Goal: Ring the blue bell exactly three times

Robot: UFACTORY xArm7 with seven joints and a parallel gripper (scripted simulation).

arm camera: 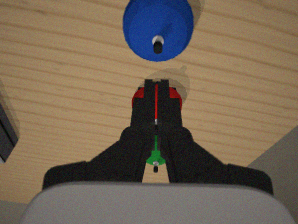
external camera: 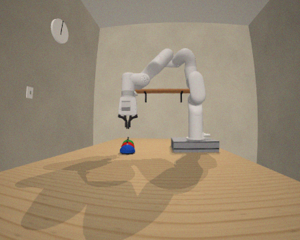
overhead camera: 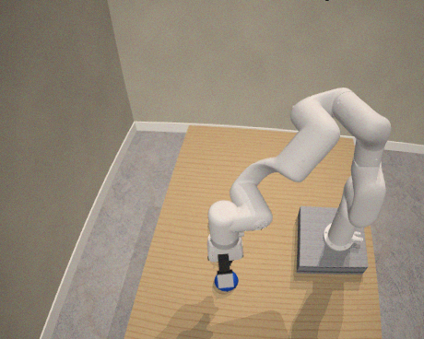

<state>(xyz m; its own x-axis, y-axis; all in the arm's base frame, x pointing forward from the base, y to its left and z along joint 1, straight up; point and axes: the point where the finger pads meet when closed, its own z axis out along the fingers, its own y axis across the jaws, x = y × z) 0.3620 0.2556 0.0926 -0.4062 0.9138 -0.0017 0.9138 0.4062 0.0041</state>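
Now: hand 110 mm above the blue bell. From my hand the other things lie so: green bell (110 mm ahead, 240 mm to the right, 110 mm below); red bell (50 mm ahead, 120 mm to the right, 110 mm below).
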